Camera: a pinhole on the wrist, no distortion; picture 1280 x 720 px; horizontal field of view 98.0 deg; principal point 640.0 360.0 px. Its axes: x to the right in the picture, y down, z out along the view. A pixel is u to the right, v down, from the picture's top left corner.
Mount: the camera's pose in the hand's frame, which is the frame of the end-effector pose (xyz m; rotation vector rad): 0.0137 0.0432 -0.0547 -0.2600 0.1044 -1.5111
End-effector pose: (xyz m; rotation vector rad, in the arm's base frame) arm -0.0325 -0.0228 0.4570 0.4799 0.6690 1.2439
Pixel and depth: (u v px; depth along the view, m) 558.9 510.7 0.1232
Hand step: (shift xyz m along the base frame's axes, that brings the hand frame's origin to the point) -0.0015 0.0917 0.0750
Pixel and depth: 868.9 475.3 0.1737
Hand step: 0.0995 0.0899 0.0563
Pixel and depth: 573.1 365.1 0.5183
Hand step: 0.2173 0.1808 0.3961
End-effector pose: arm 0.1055 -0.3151 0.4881 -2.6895 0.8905 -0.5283
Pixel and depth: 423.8 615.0 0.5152
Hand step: 0.2554 -0.4042 -0.3508
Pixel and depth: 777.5 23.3 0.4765
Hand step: 0.1076 0.1818 -0.4628
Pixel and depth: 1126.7 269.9 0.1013
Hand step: 0.0609 0.0181 -0.0309
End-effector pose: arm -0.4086 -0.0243 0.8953 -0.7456 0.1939 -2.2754
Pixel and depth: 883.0 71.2 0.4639
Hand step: 0.2529 0.1916 0.3796
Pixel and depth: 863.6 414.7 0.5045
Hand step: 0.0793 -0.0203 0.4841
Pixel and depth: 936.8 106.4 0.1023
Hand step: 0.0356 0.0095 0.0480
